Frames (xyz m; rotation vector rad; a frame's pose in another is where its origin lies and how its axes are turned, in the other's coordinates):
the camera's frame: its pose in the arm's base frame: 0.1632 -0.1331 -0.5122 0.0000 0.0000 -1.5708
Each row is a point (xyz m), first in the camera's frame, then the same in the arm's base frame.
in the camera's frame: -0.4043 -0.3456 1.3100
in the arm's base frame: -0.1824 0.2712 0.7978
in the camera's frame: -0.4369 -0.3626 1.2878
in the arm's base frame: -0.1994 0.3038 0.7756
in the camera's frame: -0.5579 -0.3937 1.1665
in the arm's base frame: -0.2305 0.4248 0.6543
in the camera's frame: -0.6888 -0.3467 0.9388
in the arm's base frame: -0.1835 0.5557 0.4266
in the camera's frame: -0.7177 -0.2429 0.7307
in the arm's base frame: -0.0797 0.5846 0.2185
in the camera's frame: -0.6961 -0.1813 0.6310
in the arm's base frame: -0.0181 0.5630 0.1188
